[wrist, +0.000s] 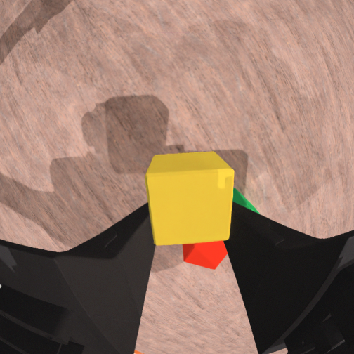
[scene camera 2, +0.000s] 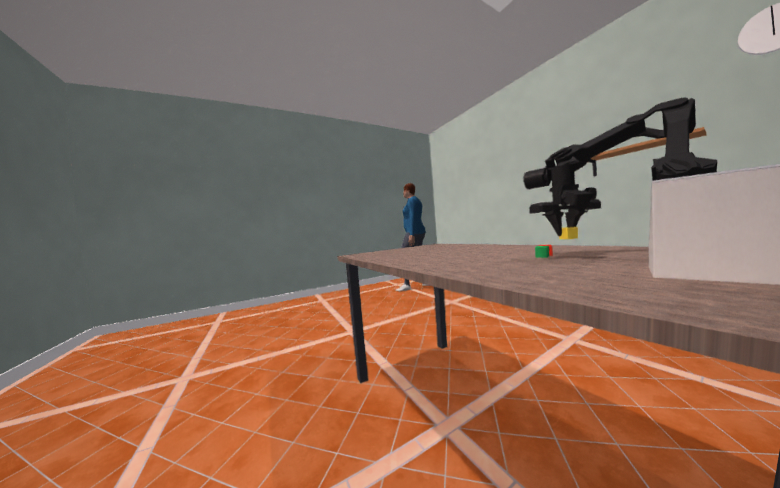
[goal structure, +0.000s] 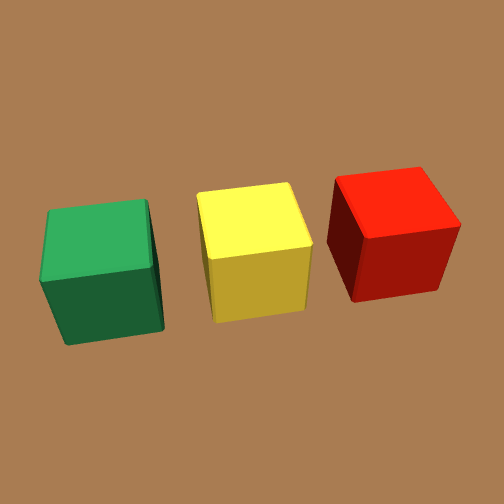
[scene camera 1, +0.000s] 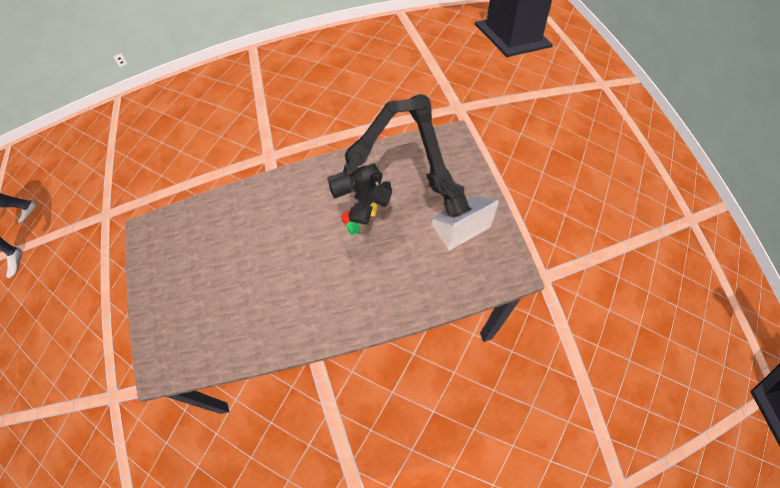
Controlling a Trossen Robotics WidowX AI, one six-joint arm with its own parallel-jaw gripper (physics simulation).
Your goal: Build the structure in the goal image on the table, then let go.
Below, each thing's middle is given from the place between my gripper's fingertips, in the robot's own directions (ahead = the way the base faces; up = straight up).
Right now my hand is 6 cm short of the red cube (wrist: pixel 207 254), 2 cm to the left of it and 5 cm above it. From my hand the other things lie so: yellow cube (wrist: pixel 189 194) 1 cm behind, 1 cm to the left, 1 cm above.
